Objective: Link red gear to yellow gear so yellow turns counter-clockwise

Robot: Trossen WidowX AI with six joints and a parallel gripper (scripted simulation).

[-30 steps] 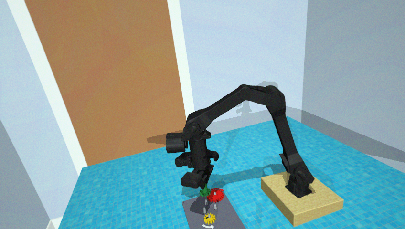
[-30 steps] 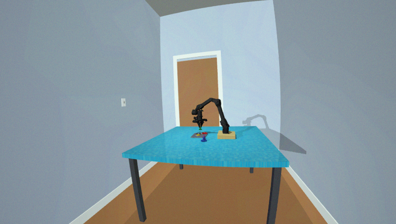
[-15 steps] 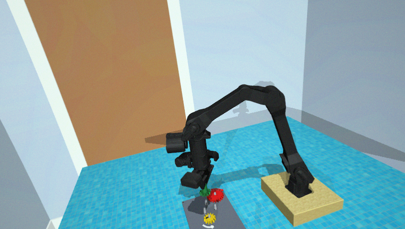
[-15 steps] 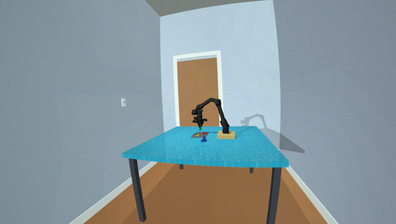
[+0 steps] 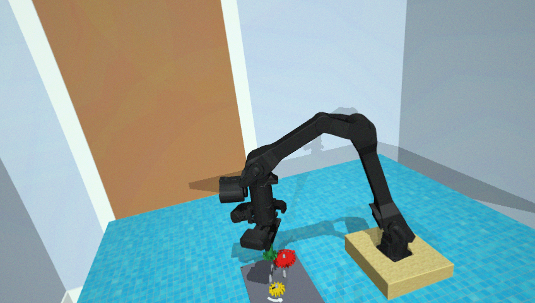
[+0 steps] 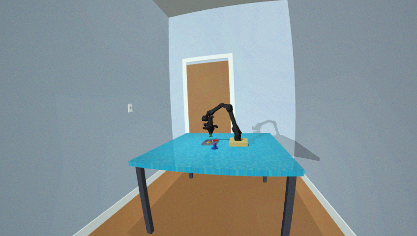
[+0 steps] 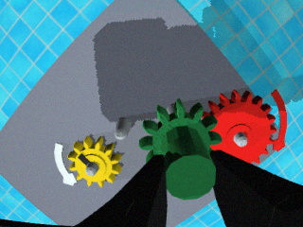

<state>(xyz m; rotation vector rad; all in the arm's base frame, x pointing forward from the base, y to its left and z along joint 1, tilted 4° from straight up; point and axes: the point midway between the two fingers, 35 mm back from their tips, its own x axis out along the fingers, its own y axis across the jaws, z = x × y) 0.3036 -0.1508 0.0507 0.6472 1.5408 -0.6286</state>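
My gripper tip is 5 cm past the red gear, 2 cm to the left of it and 7 cm above it. Round my gripper tip: grey board: 5 cm to the left, 8 cm below; green gear: 1 cm below; yellow gear: 2 cm ahead, 7 cm to the left, 7 cm below.
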